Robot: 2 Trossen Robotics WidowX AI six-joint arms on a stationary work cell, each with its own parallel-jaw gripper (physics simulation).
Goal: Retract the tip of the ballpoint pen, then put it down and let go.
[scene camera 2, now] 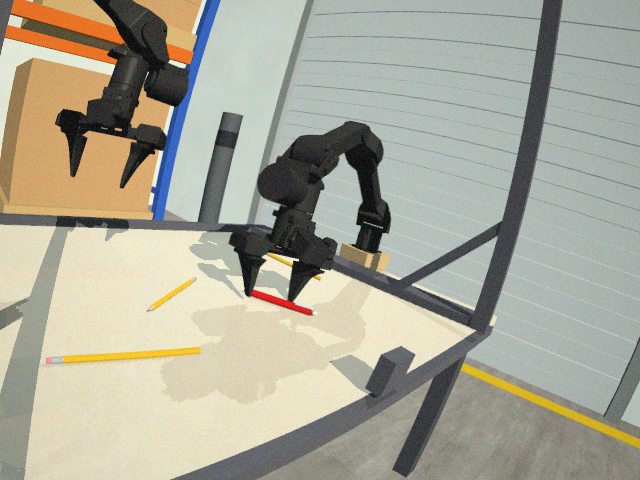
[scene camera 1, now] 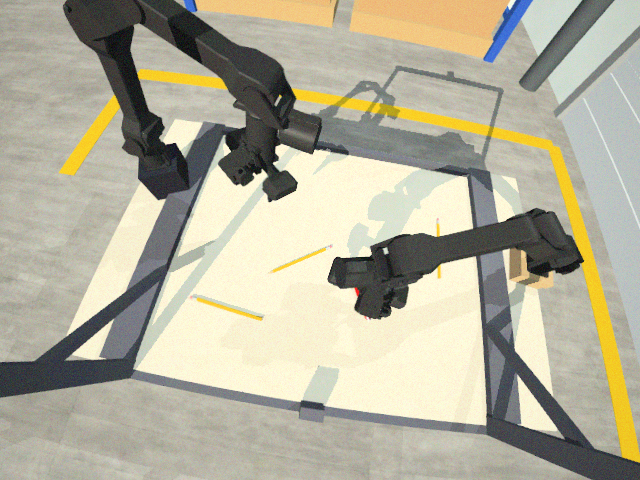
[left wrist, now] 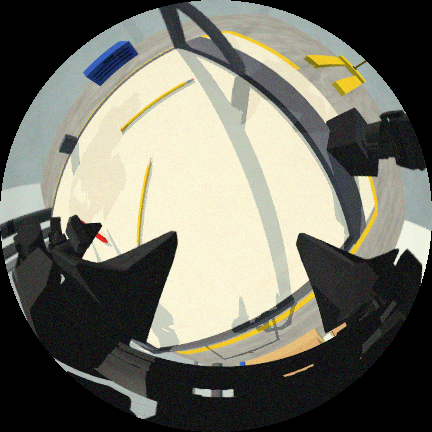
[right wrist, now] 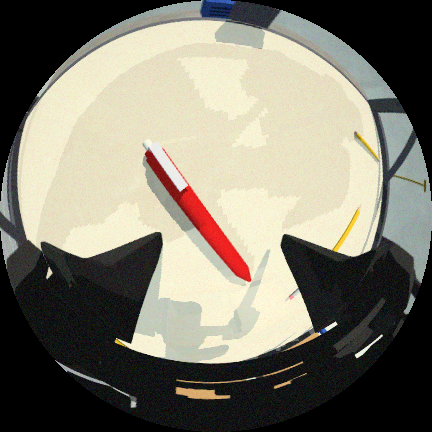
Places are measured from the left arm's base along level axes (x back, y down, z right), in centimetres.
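Pixels of known places: left gripper, between the fingertips: (scene camera 2: 96,182) (scene camera 1: 259,187) (left wrist: 240,238); right gripper, between the fingertips: (scene camera 2: 269,299) (scene camera 1: 356,290) (left wrist: 95,232) (right wrist: 224,240); left arm's base, origin of its link: (scene camera 1: 157,159) (left wrist: 368,140); right arm's base, origin of its link: (scene camera 2: 366,249) (scene camera 1: 537,264).
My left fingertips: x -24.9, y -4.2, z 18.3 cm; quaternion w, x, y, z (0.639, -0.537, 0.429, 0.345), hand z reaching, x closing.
Ahead of a thing's pixels: the offset from my left fingertips to its top centre. "spot": to the spot under its first point. Level surfaces: height alone.
The red ballpoint pen @[dx -18.6, dy +13.2, dz +28.2 cm] (scene camera 1: 357,292) (scene camera 2: 281,302) (left wrist: 102,239) (right wrist: 207,220) lies flat on the pale table top @[dy +14.8 cm] (scene camera 1: 413,377), with a white clip and a white button at one end. In the right wrist view it slants; its red cone end reaches between the fingers and its button end lies beyond them. No writing point can be made out at the cone. My right gripper (scene camera 2: 270,298) (right wrist: 224,240) is open and empty, fingers pointing down, low over the pen. In scene camera 1 it hides much of the pen. My left gripper (scene camera 2: 98,181) (left wrist: 240,238) is open and empty, high above the table's far left part.
One yellow pencil @[dx -6.2, dy +13.9, dz +14.8 cm] (scene camera 1: 299,259) (scene camera 2: 173,293) (left wrist: 144,200) lies left of the pen in scene camera 1. Another pencil @[dx +14.6, dy +14.1, dz +22.5 cm] (scene camera 1: 227,308) (scene camera 2: 129,355) lies nearer the lower left. A third pencil @[spot: dx -42.6, dy +14.2, dz +27.2 cm] (scene camera 1: 438,269) lies partly under the right arm. A dark frame (scene camera 1: 217,394) edges the table.
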